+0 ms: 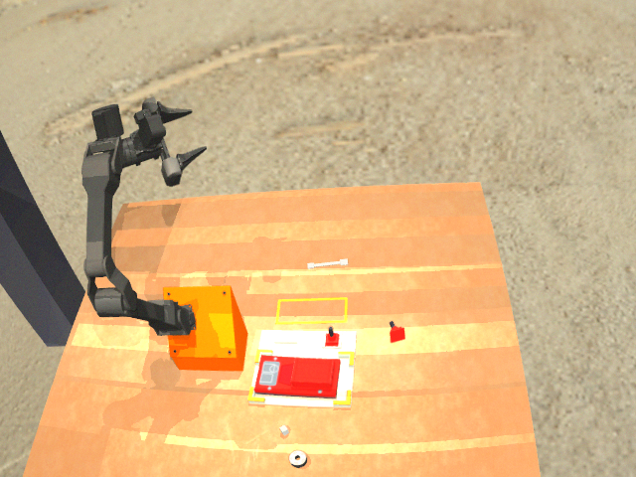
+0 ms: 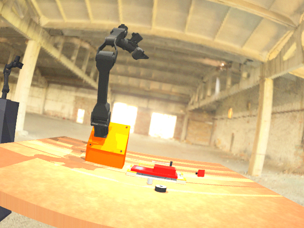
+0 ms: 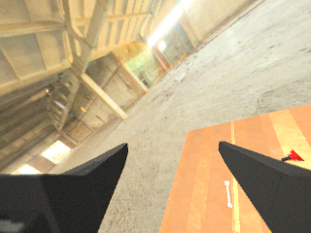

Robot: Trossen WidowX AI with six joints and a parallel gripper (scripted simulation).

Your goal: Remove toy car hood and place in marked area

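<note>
The red hood panel is 16 cm ahead of my gripper tip, 24 cm to the right of it and 56 cm below it. The rest, counted from my gripper tip: white rod 21 cm ahead, 15 cm to the left, 59 cm below; ring 11 cm ahead, 46 cm to the right, 59 cm below.
</note>
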